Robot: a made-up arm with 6 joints.
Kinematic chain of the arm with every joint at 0, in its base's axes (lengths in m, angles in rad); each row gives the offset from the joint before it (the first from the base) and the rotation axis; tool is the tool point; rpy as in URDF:
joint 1: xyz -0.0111 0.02 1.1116 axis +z
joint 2: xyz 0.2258 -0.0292 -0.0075 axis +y
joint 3: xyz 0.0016 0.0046 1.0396 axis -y
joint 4: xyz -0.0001 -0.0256 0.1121 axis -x
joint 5: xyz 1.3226 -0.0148 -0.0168 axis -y
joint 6: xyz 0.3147 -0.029 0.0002 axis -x
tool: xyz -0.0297 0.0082 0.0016 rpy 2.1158 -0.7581 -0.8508
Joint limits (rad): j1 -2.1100..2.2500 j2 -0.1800..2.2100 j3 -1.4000..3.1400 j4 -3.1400..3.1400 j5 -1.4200..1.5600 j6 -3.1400..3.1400
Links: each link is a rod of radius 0.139 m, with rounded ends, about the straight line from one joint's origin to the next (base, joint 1, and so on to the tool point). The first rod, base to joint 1, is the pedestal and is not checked.
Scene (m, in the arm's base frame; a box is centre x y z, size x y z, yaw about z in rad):
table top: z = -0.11
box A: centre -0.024 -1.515 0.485 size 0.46 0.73 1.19 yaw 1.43
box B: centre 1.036 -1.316 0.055 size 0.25 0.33 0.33 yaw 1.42
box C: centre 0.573 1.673 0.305 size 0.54 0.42 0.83 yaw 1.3
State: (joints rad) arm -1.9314 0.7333 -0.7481 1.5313 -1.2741 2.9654
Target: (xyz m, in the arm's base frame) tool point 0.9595 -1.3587 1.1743
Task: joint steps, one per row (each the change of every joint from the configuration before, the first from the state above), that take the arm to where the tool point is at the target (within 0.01 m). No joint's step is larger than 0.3 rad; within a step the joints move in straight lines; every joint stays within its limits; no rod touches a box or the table.
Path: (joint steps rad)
1: 0.2672 0.0341 -0.1066 0.1409 -0.0365 -0.1067
2: 0.2672 0.0340 -0.1066 0.1408 -0.0364 -0.1067
3: 0.2672 0.0341 -0.1066 0.1409 -0.0365 -0.1067
4: 0.2672 0.0341 -0.1066 0.1408 -0.0365 -0.1067
5: 0.0356 -0.1773 0.2283 -0.1568 0.0461 0.1424
6: 0.0357 -0.1773 0.2283 -0.1569 0.0461 0.1424
7: 0.0356 -0.1773 0.2283 -0.1569 0.0461 0.1424

